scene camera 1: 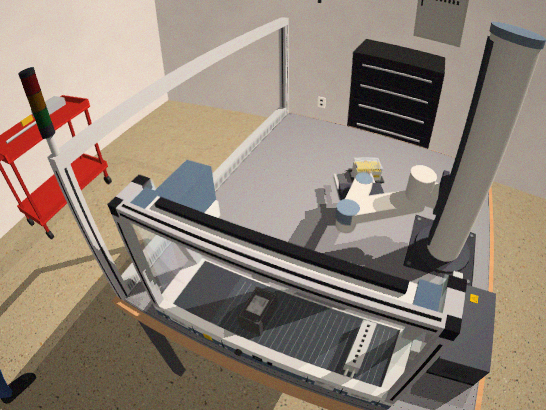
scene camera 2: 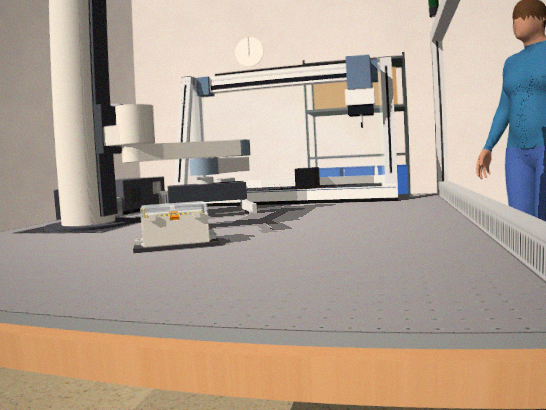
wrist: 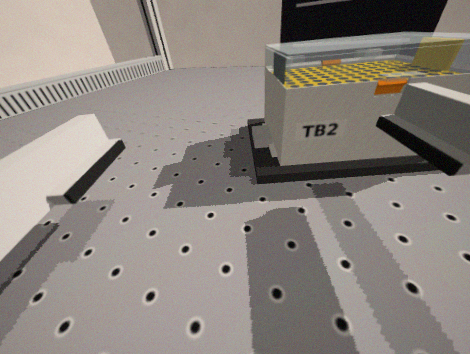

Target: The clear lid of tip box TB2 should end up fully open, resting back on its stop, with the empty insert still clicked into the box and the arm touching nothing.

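Pixels of known places: gripper, fingertip midpoint: [scene camera 1: 352, 175] [scene camera 2: 214, 211] [wrist: 246, 117]; arm's base, origin of the base link: [scene camera 1: 441, 250] [scene camera 2: 89, 229].
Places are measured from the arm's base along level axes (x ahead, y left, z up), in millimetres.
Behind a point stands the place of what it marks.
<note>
The pale tip box TB2 [scene camera 2: 175, 232] @(z 43, x 446, y -345 mm) [wrist: 332, 112] @(z 58, x 434, y -256 mm) stands upright on a black base plate [scene camera 2: 216, 242] @(z 20, x 514, y -320 mm) [wrist: 300, 173] @(z 20, x 445, y -239 mm). Its clear lid [scene camera 2: 187, 207] @(z 86, x 468, y -334 mm) [wrist: 325, 47] @(z 90, x 445, y -269 mm) is down over the box. The yellow insert with holes [wrist: 345, 74] @(z 70, x 431, y -302 mm) sits level in the box under the lid. An orange tab [scene camera 2: 174, 215] @(z 74, x 446, y -345 mm) [wrist: 391, 86] @(z 70, x 407, y -272 mm) is on the side. My gripper [wrist: 246, 117] @(z 65, x 474, y -218 mm) is open and empty, low beside the box. Its right finger overlaps the lower right of the box in the wrist view; I cannot tell whether they touch. In scene camera 2 the box partly hides the gripper.
The arm's column [scene camera 1: 485, 140] @(z 563, x 16, y 73 mm) [scene camera 2: 75, 115] @(z 314, x 33, y -67 mm) rises from the table beside the box. A gantry enclosure [scene camera 1: 280, 270] @(z 512, x 403, y 693 mm) [scene camera 2: 290, 194] @(z 46, x 490, y 450 mm) stands across the table. A slotted rail [scene camera 2: 495, 235] @(z 18, x 1004, y -280 mm) [wrist: 90, 82] @(z 34, x 1004, y -419 mm) runs along one table edge. A black drawer cabinet [scene camera 1: 395, 95] stands behind. A person [scene camera 2: 525, 100] stands past the rail.
</note>
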